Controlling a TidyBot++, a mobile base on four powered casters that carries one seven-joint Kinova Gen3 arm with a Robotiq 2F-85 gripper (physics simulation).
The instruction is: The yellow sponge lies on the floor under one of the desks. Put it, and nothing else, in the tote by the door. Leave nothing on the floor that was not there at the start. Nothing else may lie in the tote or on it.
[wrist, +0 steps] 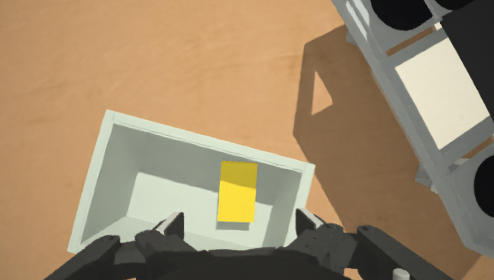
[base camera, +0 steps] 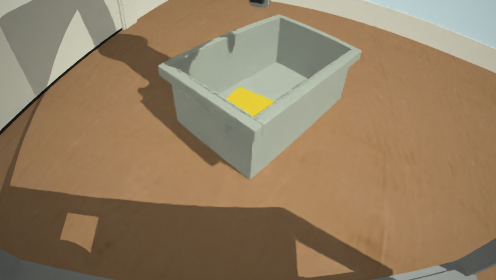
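Note:
The yellow sponge lies on the bottom of the grey tote, near one end and close to a long wall. No other object shows inside the tote or on its rim. My gripper is open with nothing between its fingers. It is above the tote, apart from the sponge; in the wrist view the fingertips stand wide at the lower edge. In the base camera view the gripper's fingers do not show clearly.
A pale wall or door panel stands left of the tote, and a pale baseboard runs behind it to the right. My grey base frame is at the right in the wrist view. A small grey and dark part shows at the top edge.

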